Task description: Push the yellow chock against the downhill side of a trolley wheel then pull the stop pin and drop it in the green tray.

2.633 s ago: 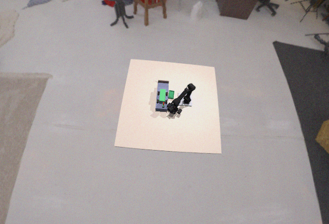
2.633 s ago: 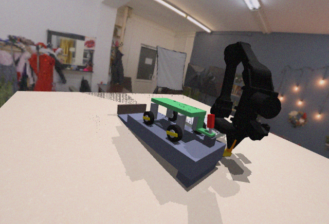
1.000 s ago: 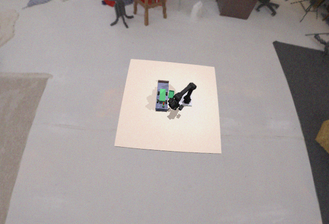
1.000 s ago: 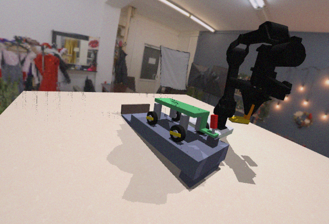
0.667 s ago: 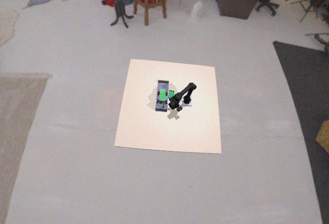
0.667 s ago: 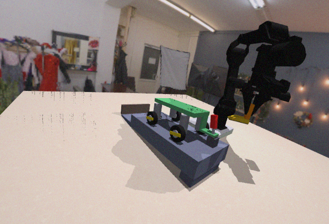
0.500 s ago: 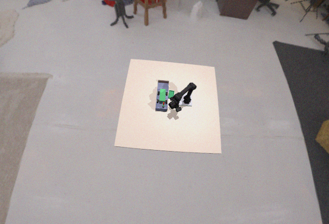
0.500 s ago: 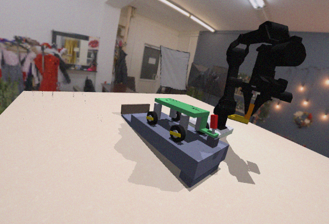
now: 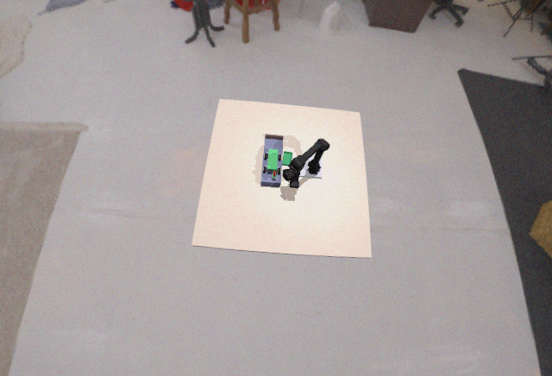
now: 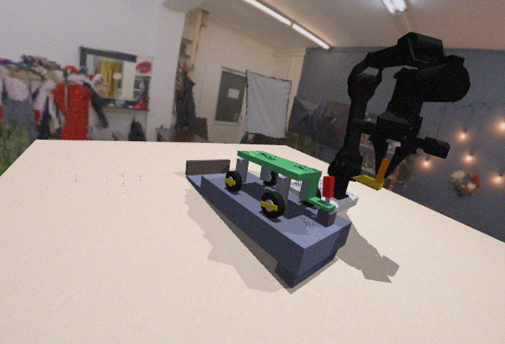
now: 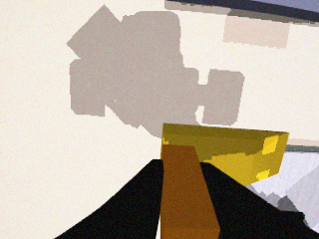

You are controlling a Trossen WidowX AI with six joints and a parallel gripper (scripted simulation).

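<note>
Now: the yellow chock 20 mm to the right of my gripper tip and 10 mm below it. The rest, counted from my gripper tip: green-decked trolley 170 mm ahead, 140 mm to the right, 60 mm below; then red-headed stop pin 140 mm ahead, 40 mm below, 20 mm to the right; then blue-grey ramp 170 mm ahead, 140 mm to the right, 130 mm below.
</note>
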